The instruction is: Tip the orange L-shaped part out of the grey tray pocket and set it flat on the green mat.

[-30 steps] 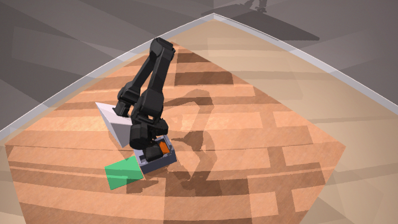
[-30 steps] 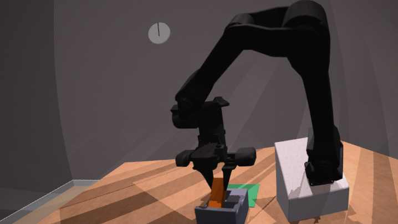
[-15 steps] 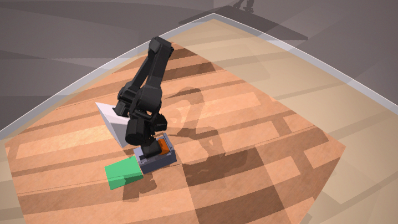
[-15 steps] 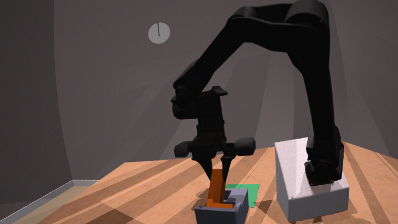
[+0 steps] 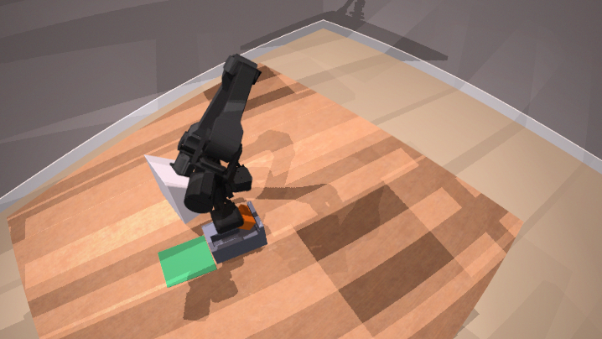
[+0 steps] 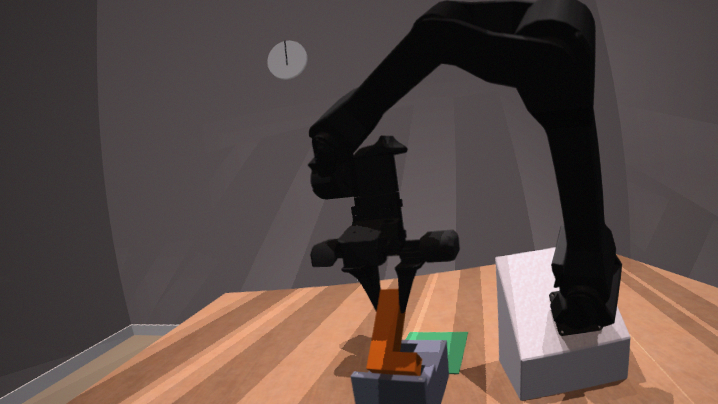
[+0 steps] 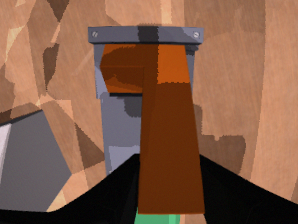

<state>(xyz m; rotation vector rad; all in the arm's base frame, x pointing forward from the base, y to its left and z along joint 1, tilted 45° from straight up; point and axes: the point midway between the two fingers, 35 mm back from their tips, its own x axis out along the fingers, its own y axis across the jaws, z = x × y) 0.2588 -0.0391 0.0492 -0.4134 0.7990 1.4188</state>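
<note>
My gripper tip is now 50 mm past the green mat, 140 mm to the left of it and 150 mm above it. Round my gripper tip: orange L-shaped part: 10 mm behind, 30 mm to the left, 30 mm below.
</note>
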